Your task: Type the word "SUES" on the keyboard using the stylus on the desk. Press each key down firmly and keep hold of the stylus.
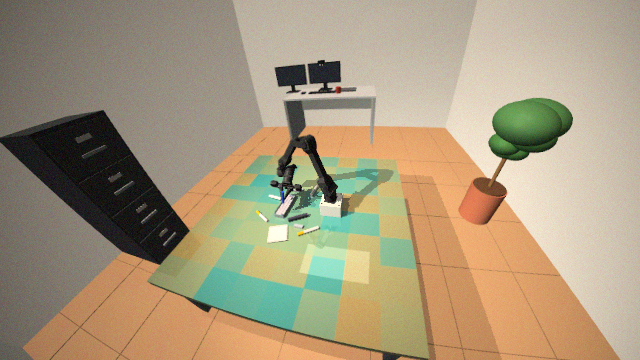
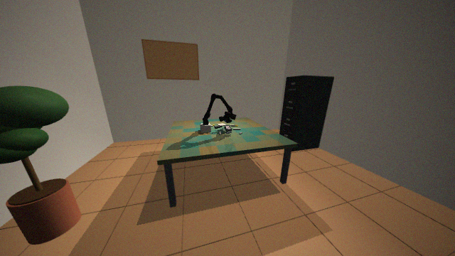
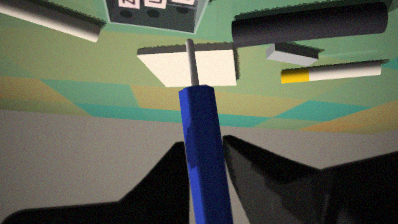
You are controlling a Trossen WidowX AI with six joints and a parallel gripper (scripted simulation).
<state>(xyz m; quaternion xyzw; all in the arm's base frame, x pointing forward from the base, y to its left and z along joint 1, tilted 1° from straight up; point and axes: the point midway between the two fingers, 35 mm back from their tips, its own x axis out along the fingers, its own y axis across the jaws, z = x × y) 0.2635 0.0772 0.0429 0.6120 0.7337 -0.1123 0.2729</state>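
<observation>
Now: gripper tip 10 cm above the black bar, 9 cm past it and 2 cm to the right of it. Round my gripper tip: white notepad (16 cm to the left, 11 cm below, 3 cm behind); grey stylus tip (5 cm below, 1 cm ahead); blue stylus (2 cm below).
</observation>
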